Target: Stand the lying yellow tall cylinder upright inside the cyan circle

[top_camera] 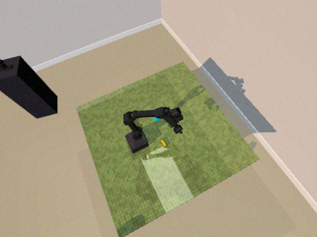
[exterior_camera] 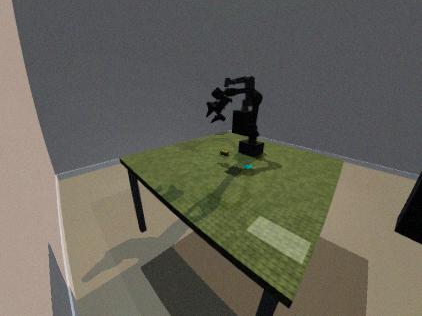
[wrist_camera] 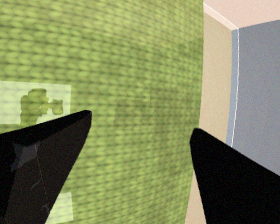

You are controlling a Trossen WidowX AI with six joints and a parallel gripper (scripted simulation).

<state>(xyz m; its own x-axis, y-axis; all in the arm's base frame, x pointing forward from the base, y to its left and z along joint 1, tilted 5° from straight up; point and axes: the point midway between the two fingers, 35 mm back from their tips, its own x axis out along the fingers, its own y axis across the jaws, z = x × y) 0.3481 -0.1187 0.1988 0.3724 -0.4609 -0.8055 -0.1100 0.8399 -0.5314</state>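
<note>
The yellow tall cylinder is 13 cm behind my gripper tip, 4 cm to the left of it and 27 cm below it. From my gripper tip the other things lie so: cyan circle: 13 cm behind, 31 cm to the left, 29 cm below.
</note>
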